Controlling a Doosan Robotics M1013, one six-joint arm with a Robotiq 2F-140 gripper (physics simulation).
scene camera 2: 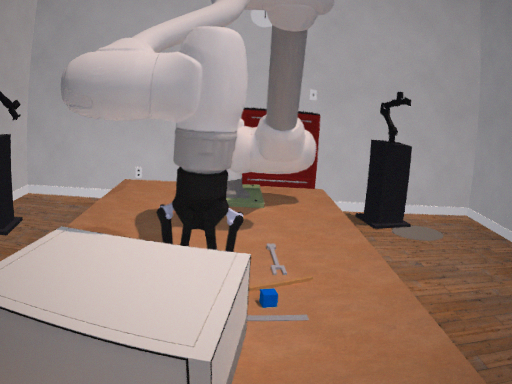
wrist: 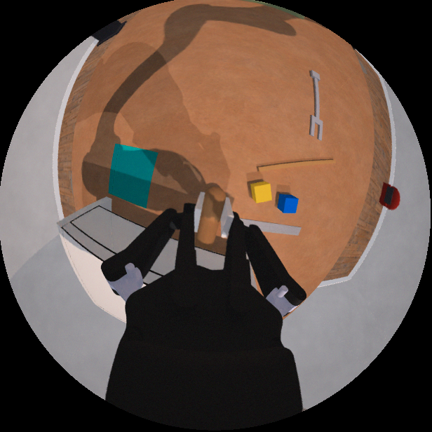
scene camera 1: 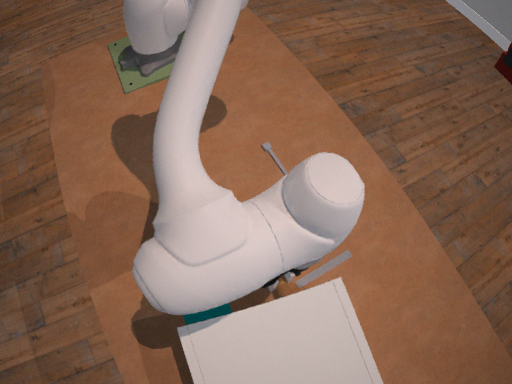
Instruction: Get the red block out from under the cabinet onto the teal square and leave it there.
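Note:
The red block does not show in any view. The teal square lies on the table at the cabinet's front edge, partly hidden by the arm in scene camera 1. The white cabinet stands beside it. My gripper is shut on the wooden handle of the hook tool, close in front of the cabinet and to the side of the teal square. Its fingertips are hidden behind the cabinet in scene camera 2. The tool's shaft and hook are hidden.
A yellow block and a blue block sit near the gripper. A flat grey bar, a thin wooden stick and a grey fork-ended tool lie on the table.

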